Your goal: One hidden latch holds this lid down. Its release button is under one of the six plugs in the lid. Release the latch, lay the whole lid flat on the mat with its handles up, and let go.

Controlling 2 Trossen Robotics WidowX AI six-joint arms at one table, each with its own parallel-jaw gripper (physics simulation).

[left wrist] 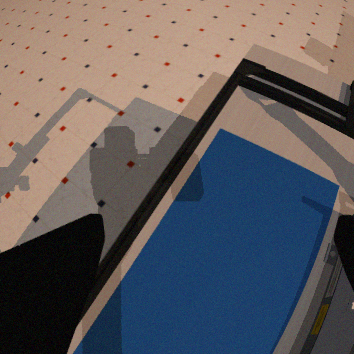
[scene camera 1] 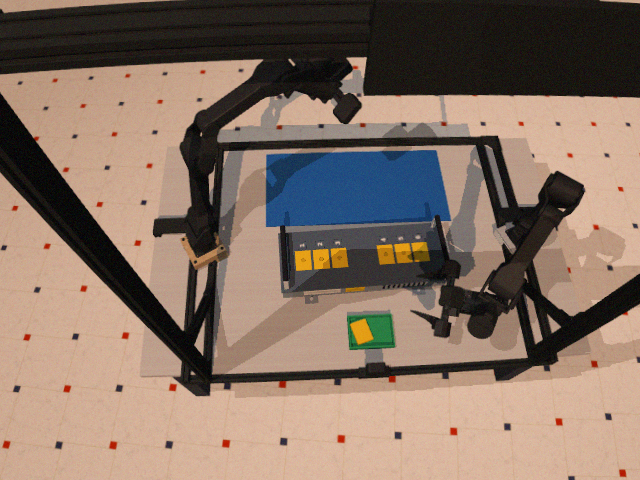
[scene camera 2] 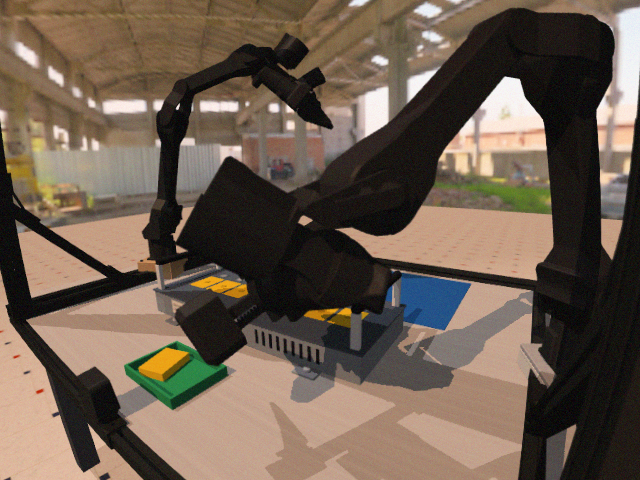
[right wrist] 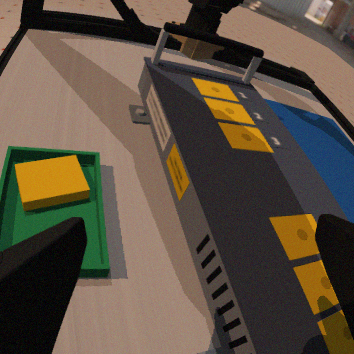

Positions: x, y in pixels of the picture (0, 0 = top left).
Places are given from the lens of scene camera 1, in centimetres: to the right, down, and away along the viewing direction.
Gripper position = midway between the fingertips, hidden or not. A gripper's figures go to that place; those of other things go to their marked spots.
my left gripper point(scene camera 1: 351, 96): 8, -36, 117
my right gripper point(scene camera 1: 413, 293): 23, 13, 119
